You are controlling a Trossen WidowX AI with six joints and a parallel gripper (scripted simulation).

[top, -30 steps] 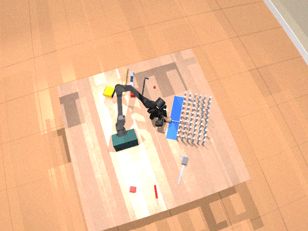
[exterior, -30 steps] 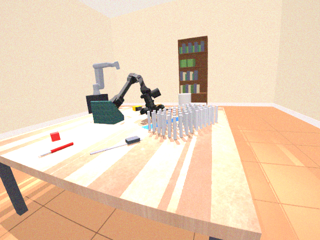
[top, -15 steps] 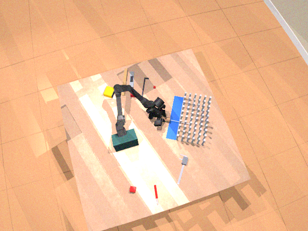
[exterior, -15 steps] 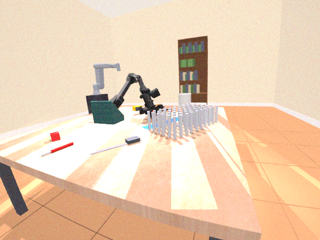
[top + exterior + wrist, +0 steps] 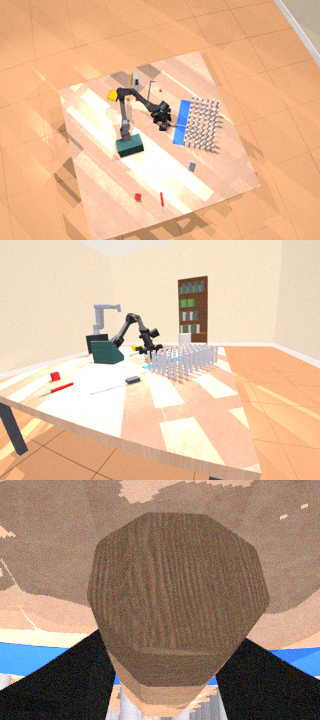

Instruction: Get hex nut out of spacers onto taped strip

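Right now my gripper tip is 90 mm short of the blue taped strip, 10 mm to the left of it and 10 mm above it. Also, from my gripper tip: red-handled screwdriver (310 mm behind, 560 mm to the right).
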